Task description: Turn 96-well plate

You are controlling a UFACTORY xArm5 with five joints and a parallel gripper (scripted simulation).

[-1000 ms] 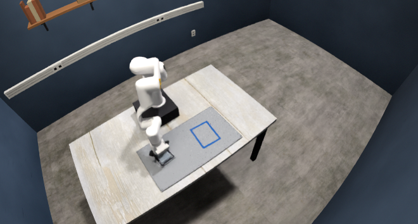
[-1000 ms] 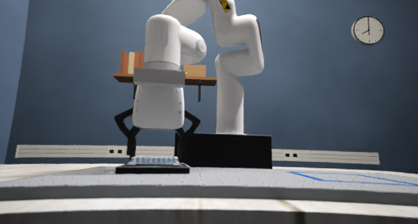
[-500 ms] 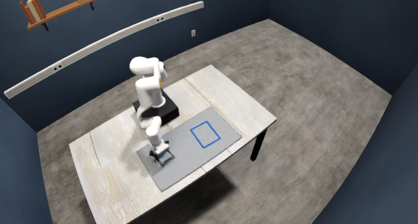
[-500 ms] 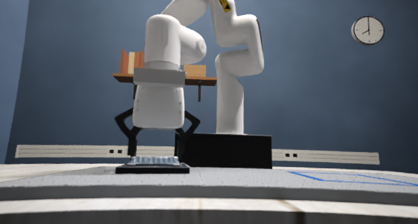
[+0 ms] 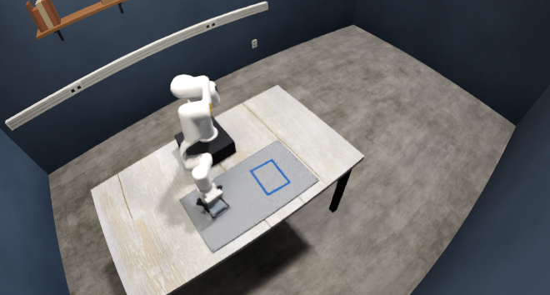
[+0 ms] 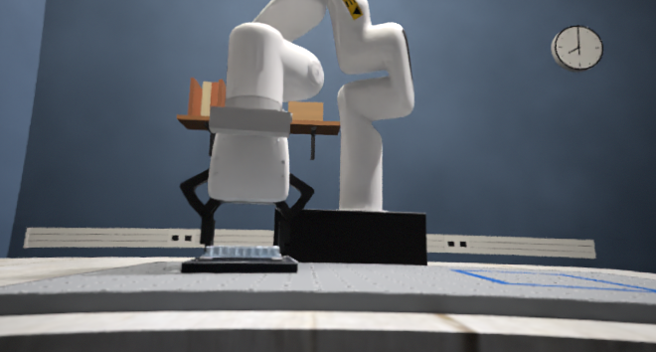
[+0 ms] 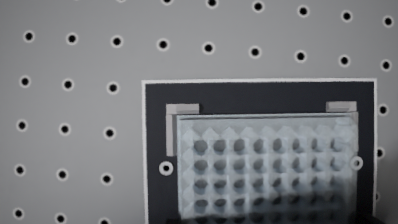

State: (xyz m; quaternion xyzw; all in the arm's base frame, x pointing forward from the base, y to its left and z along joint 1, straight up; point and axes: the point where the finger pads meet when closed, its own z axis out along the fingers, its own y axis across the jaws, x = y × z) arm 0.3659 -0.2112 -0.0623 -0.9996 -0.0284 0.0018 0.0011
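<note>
My gripper is now 20 mm above the black plate nest. Round my hand: 96-well plate: 10 mm below.
</note>
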